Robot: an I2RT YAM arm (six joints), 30 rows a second.
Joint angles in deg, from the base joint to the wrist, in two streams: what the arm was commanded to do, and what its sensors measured. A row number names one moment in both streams.
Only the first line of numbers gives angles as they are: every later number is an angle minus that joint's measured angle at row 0.
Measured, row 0: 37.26, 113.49, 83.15, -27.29, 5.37, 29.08
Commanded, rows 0 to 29: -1.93, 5.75, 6.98, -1.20, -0.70, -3.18; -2.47, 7.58, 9.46, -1.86, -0.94, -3.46; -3.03, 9.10, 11.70, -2.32, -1.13, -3.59; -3.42, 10.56, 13.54, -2.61, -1.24, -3.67; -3.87, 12.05, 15.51, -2.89, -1.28, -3.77; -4.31, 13.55, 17.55, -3.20, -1.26, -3.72; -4.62, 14.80, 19.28, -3.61, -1.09, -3.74; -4.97, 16.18, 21.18, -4.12, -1.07, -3.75; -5.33, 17.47, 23.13, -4.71, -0.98, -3.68; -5.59, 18.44, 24.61, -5.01, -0.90, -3.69; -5.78, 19.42, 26.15, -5.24, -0.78, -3.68; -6.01, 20.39, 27.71, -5.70, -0.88, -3.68; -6.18, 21.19, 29.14, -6.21, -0.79, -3.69; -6.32, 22.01, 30.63, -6.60, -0.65, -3.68; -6.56, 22.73, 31.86, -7.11, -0.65, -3.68; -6.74, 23.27, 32.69, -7.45, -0.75, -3.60; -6.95, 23.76, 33.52, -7.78, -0.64, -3.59; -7.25, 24.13, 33.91, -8.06, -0.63, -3.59; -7.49, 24.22, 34.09, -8.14, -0.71, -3.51; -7.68, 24.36, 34.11, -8.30, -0.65, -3.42; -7.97, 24.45, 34.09, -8.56, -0.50, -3.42; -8.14, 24.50, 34.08, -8.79, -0.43, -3.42; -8.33, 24.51, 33.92, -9.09, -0.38, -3.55; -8.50, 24.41, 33.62, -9.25, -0.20, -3.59; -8.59, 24.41, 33.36, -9.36, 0.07, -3.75; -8.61, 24.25, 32.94, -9.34, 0.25, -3.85; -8.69, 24.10, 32.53, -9.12, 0.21, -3.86; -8.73, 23.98, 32.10, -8.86, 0.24, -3.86; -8.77, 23.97, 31.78, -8.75, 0.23, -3.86; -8.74, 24.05, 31.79, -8.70, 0.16, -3.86
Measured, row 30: -8.53, 23.54, 32.33, -6.88, -0.70, -3.56
